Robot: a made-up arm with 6 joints.
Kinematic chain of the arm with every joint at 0, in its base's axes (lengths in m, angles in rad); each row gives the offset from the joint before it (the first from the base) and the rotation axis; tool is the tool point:
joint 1: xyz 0 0 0.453 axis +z
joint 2: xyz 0 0 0 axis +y
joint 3: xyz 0 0 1.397 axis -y
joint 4: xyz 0 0 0 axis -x
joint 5: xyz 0.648 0 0 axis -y
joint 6: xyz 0 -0.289 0 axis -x
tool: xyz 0 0 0
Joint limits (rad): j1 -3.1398..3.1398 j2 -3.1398..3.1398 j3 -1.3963..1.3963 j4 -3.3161..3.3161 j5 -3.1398..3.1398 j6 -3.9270..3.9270
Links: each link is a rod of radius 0.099 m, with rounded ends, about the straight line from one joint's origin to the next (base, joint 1, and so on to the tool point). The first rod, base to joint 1, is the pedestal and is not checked.
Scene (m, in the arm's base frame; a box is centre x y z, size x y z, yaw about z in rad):
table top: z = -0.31
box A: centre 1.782 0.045 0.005 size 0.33 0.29 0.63 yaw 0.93
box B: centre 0.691 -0.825 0 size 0.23 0.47 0.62 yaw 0.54
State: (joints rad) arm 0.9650 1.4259 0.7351 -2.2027 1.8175 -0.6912
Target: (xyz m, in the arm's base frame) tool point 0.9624 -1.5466 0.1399
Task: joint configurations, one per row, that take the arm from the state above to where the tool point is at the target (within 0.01 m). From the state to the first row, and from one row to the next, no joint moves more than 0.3 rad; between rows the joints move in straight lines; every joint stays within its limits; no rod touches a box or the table.
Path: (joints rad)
1: 0.7114 1.3499 0.7433 -2.1645 1.8175 -0.6912
2: 0.4577 1.2738 0.7516 -2.1263 1.8175 -0.6912
3: 0.2041 1.1978 0.7598 -2.0881 1.8175 -0.6912
4: -0.0496 1.1218 0.7681 -2.0499 1.8175 -0.6912
5: -0.3042 1.1920 0.8033 -2.0166 1.8175 -0.6912
6: -0.5588 1.2623 0.8385 -1.9832 1.8175 -0.6912
7: -0.8133 1.3326 0.8737 -1.9498 1.8175 -0.6912
8: -1.0679 1.4028 0.9089 -1.9164 1.8175 -0.6912

